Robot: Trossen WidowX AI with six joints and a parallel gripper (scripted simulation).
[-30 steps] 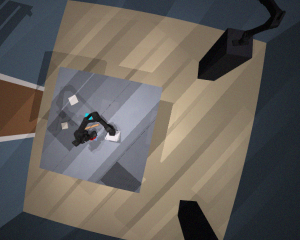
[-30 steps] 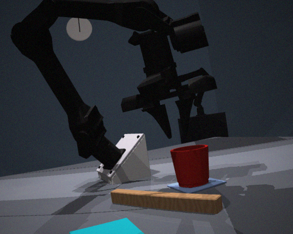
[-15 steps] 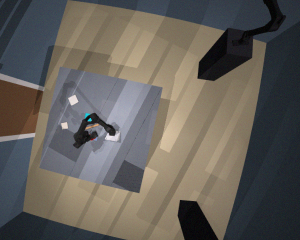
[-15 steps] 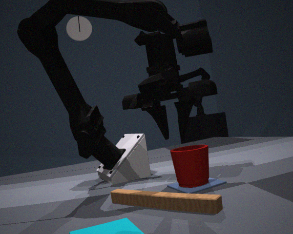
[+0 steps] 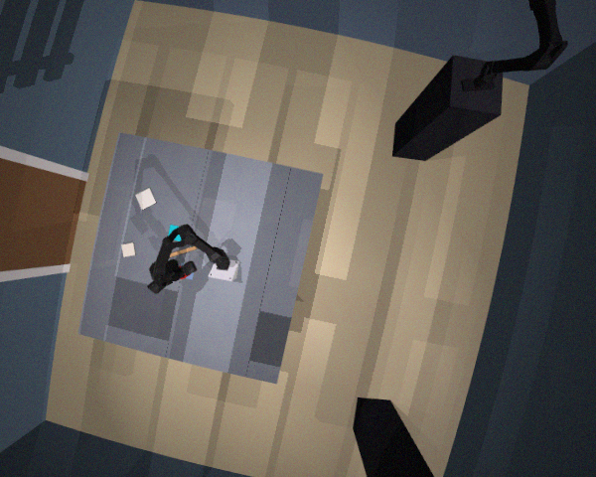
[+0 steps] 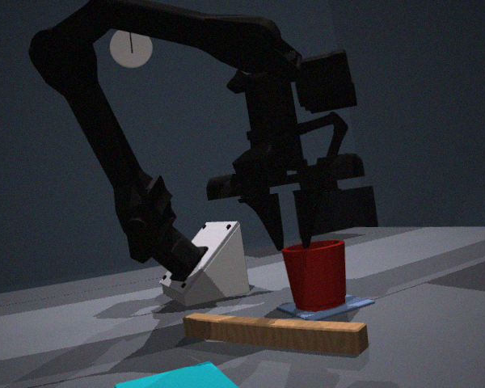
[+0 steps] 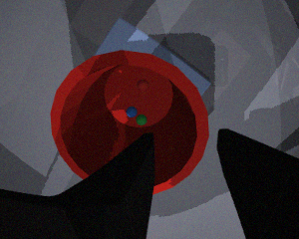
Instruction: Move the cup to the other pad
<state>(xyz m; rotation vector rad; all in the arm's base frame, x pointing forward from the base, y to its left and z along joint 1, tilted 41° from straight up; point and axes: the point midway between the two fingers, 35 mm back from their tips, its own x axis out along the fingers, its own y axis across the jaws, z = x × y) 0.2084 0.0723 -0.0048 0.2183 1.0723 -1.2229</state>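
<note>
The red cup is 3 cm ahead of my gripper tip, 1 cm to the left of it and 3 cm below it. From my gripper tip the other things lie so: wooden bar: 8 cm ahead, 10 cm to the right, 7 cm below; cyan pad: 12 cm ahead, 21 cm to the right, 8 cm below.
</note>
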